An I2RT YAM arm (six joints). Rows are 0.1 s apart.
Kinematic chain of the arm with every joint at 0, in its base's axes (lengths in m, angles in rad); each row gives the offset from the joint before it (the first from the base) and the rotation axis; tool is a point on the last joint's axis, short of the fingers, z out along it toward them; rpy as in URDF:
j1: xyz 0 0 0.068 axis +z
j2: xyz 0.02 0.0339 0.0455 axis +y
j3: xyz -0.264 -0.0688 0 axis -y
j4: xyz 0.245 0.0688 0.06 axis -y
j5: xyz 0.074 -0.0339 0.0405 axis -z
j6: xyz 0.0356 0 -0.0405 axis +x
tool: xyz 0 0 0 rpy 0 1.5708 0
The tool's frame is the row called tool.
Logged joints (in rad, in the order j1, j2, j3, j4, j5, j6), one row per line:
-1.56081, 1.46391, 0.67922, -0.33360, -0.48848, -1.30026
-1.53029, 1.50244, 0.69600, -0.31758, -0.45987, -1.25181
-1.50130, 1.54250, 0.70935, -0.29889, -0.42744, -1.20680
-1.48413, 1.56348, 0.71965, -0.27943, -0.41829, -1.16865
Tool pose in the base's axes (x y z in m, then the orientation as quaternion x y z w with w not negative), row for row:
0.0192, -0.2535, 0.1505, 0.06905, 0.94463, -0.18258, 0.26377
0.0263, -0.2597, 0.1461, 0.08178, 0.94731, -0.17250, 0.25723
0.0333, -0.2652, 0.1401, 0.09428, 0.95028, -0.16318, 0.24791
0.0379, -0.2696, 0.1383, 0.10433, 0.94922, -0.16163, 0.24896
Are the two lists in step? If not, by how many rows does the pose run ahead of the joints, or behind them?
They are in step.
